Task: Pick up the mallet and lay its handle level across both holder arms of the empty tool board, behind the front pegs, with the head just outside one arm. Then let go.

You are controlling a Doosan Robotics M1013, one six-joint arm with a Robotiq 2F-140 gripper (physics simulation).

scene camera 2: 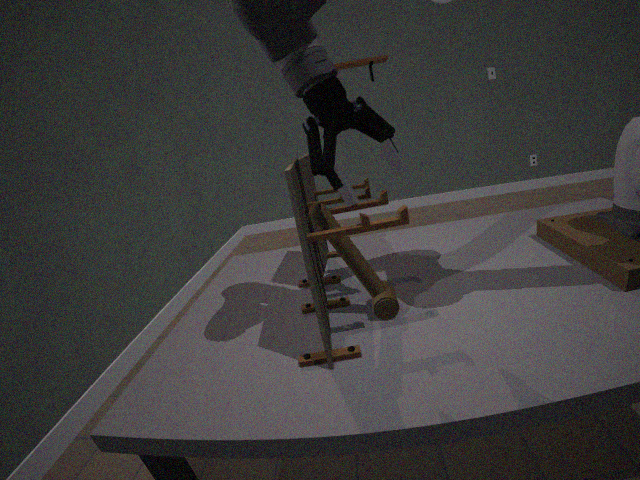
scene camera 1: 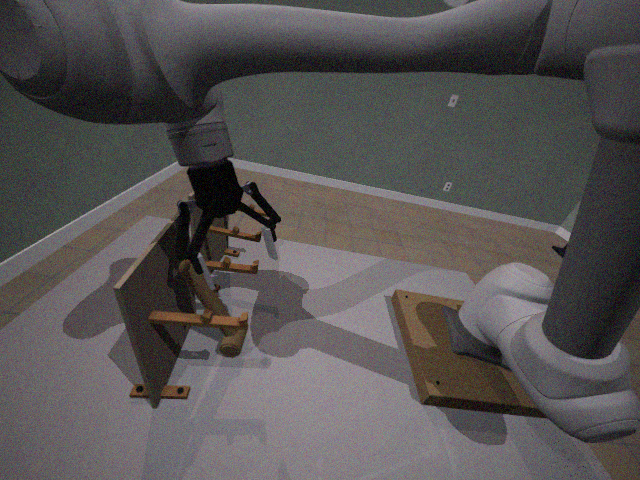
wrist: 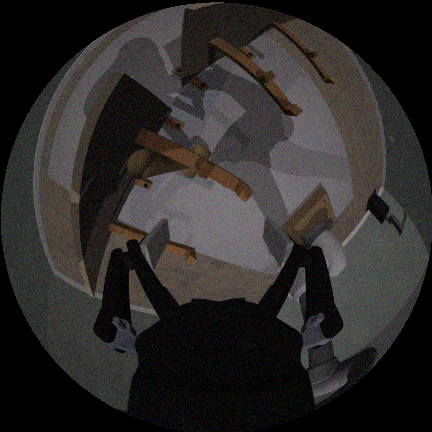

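Pixels of known places: gripper, between the fingertips: (scene camera 2: 378, 187) (scene camera 1: 244, 271) (wrist: 215, 228); arm's base, origin of its link: (scene camera 1: 474, 337) (wrist: 314, 233).
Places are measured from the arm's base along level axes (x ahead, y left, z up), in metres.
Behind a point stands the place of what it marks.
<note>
The wooden mallet (scene camera 1: 206, 291) @(z 0.136, x 0.731, y 0.264 m) (scene camera 2: 356, 260) @(z 0.082, x 0.713, y 0.267 m) (wrist: 137, 162) @(z 0.202, x 0.777, y 0.257 m) slants steeply, handle end up beside the upright tool board (scene camera 1: 149, 289) @(z 0.227, x 0.761, y 0.372 m) (scene camera 2: 301, 217) @(z 0.217, x 0.749, y 0.412 m) (wrist: 112, 130) @(z 0.262, x 0.806, y 0.227 m) and head low. Its handle passes beside and under the near holder arm (scene camera 1: 173, 317) @(z 0.180, x 0.720, y 0.375 m) (scene camera 2: 341, 229) @(z 0.180, x 0.703, y 0.372 m) (wrist: 225, 180) @(z 0.180, x 0.679, y 0.205 m), not level across the arms. Whether the head touches the table is unclear. The far holder arm (scene camera 1: 240, 267) @(z 0.180, x 0.682, y 0.207 m) (wrist: 180, 249) @(z 0.180, x 0.630, y 0.341 m) is partly hidden by a finger. My gripper (scene camera 1: 238, 258) @(z 0.215, x 0.652, y 0.251 m) (scene camera 2: 370, 177) @(z 0.215, x 0.652, y 0.251 m) (wrist: 215, 228) @(z 0.215, x 0.652, y 0.251 m) is wide open and empty, above the arms; the mallet is outside its fingers.
Another upright board (wrist: 210, 25) with a pegged arm (wrist: 242, 60) @(z 0.167, x 0.805, y 0.076 m) stands alongside. The thick wooden base plate (scene camera 1: 426, 372) @(z 0.001, x 0.177, y 0.181 m) (scene camera 2: 584, 255) @(z -0.023, x 0.204, y 0.103 m) lies under the robot's base. The white table's front edge (scene camera 2: 310, 446) @(z -0.067, x 0.744, y 0.576 m) shows in scene camera 2.
</note>
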